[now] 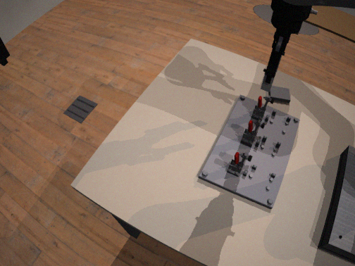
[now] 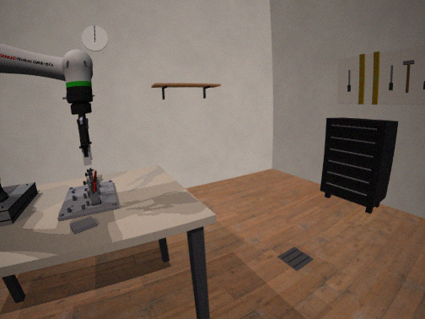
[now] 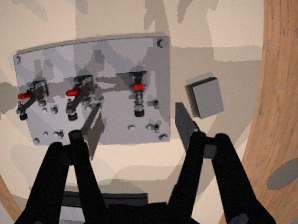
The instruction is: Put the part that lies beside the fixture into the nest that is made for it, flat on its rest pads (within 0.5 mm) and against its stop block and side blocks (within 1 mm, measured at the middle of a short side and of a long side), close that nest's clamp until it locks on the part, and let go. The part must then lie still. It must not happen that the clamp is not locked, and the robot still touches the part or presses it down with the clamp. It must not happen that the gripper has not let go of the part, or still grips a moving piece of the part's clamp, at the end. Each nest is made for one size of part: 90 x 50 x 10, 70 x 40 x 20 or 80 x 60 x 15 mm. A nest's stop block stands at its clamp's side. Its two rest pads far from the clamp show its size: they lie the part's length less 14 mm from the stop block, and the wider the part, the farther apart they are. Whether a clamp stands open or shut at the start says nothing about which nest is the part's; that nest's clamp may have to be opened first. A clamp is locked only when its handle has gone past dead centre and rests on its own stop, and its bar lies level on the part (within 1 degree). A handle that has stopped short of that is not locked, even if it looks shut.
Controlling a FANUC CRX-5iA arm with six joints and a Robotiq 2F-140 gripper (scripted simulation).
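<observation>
Right now the part is 5 cm behind my hand, 15 cm to the right of it and 21 cm below it. The rest, counted from my hand: grey fixture plate (4 cm behind, 11 cm to the left, 21 cm below).
</observation>
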